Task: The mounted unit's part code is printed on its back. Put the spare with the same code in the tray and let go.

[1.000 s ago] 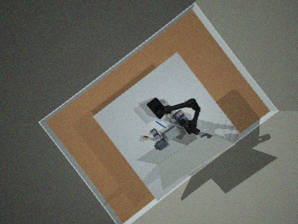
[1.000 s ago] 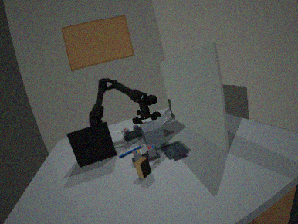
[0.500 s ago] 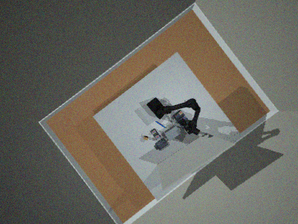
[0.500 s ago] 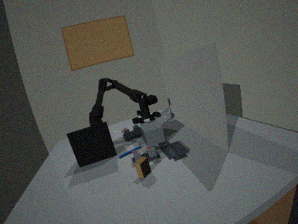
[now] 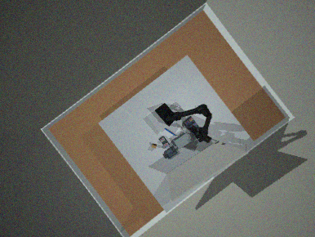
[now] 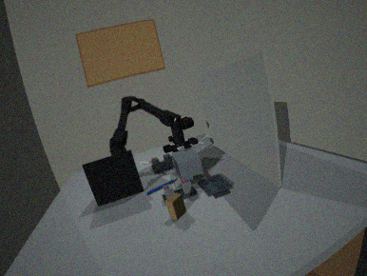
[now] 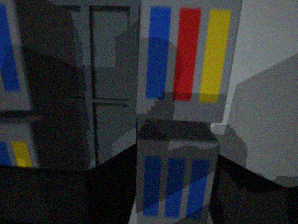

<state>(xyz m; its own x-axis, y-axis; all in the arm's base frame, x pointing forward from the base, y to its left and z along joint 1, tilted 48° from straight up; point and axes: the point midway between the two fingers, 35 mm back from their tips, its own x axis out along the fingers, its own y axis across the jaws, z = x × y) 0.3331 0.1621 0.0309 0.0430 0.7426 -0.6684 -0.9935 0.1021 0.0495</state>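
The dark tray is 2 cm behind my gripper tip, 35 cm to the right of it and 1 cm below it. From my gripper tip the other things lie so: grey panel 20 cm ahead, 21 cm to the right, 21 cm above; blue pen 20 cm behind, 20 cm to the right, 1 cm below; dark rack 7 cm behind, 4 cm to the left, 1 cm below.
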